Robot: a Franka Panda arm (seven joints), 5 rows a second.
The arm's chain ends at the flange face. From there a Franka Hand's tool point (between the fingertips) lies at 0.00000 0.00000 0.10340 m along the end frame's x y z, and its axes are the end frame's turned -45 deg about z.
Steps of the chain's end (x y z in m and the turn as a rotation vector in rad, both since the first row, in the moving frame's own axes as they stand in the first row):
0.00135 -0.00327 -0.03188 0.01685 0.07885 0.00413
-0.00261 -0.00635 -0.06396 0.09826 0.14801 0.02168
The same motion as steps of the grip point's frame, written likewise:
0.01025 0.00318 -0.03222 -0.04384 0.06767 0.00413
0.02052 -0.00252 -0.06559 -0.03518 0.17414 0.02168

